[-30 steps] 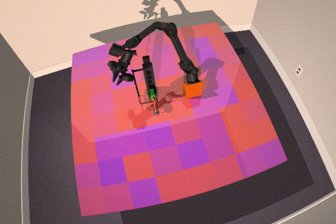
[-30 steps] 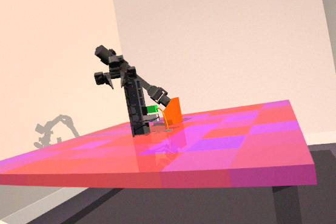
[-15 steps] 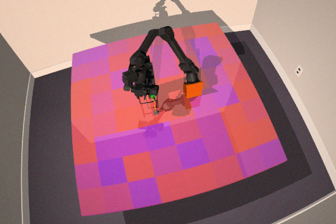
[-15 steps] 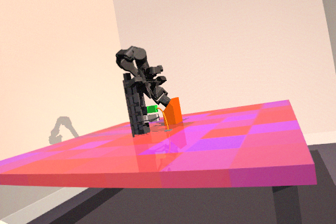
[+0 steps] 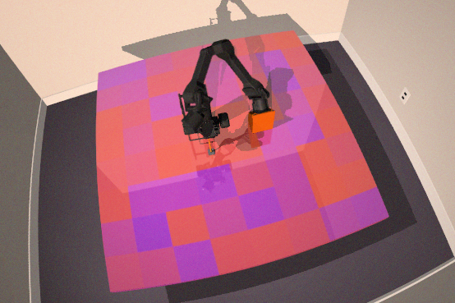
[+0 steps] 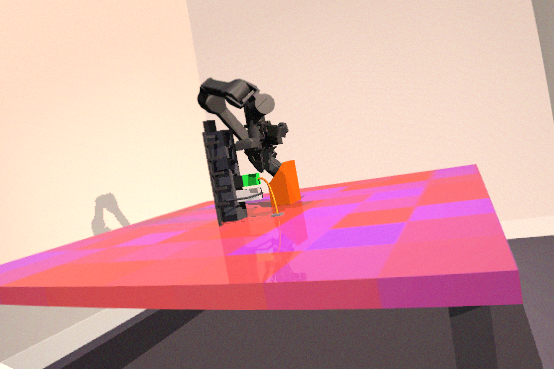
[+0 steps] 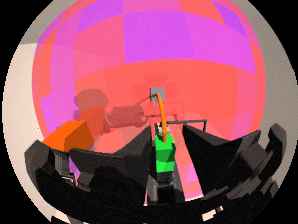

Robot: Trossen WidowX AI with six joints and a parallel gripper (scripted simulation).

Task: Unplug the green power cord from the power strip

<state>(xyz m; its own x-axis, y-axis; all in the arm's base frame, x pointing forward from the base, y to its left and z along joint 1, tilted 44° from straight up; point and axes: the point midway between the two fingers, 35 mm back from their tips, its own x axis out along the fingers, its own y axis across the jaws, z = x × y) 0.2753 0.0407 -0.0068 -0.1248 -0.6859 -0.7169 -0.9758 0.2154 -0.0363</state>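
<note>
Right now my gripper tip is 1 cm past the green plug, 7 cm to the left of it and 1 cm above it. From my gripper tip the other things lie so: dark power strip: 2 cm behind, 14 cm to the right, 1 cm above; small grey anchor: 2 cm to the left, 13 cm below.
</note>
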